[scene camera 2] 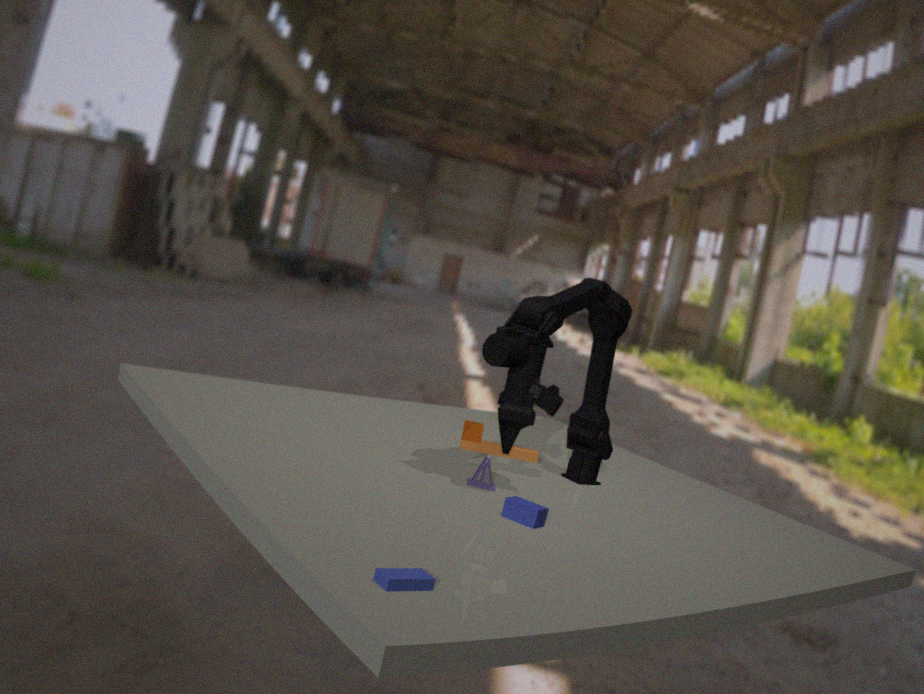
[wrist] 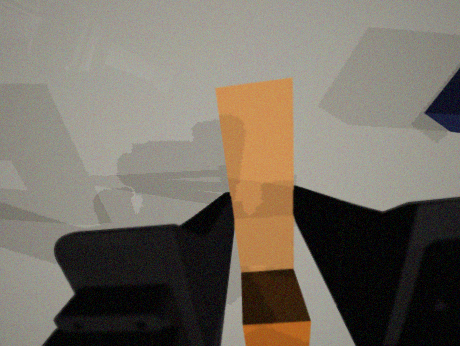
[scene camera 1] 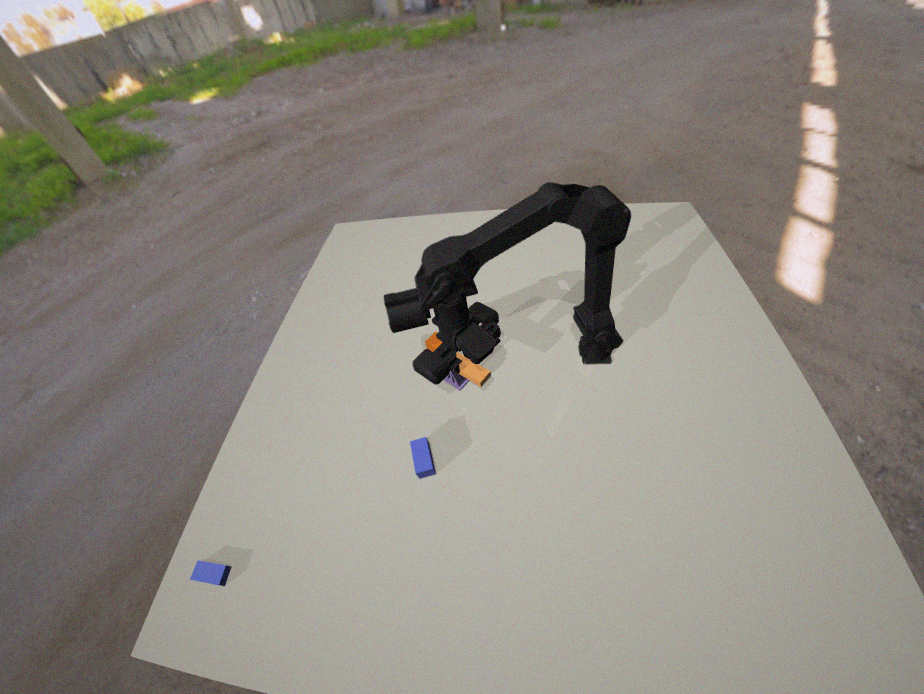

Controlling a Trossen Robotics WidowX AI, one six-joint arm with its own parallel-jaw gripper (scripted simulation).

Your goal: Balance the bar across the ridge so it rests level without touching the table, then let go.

My gripper shows in scene camera 2 (504,451), in the wrist view (260,196) and in scene camera 1 (462,366). An orange bar shows in scene camera 2, in the wrist view and in scene camera 1 (477,374). The same spot on the orange bar: (wrist: 257,120) is (scene camera 2: 530,451).
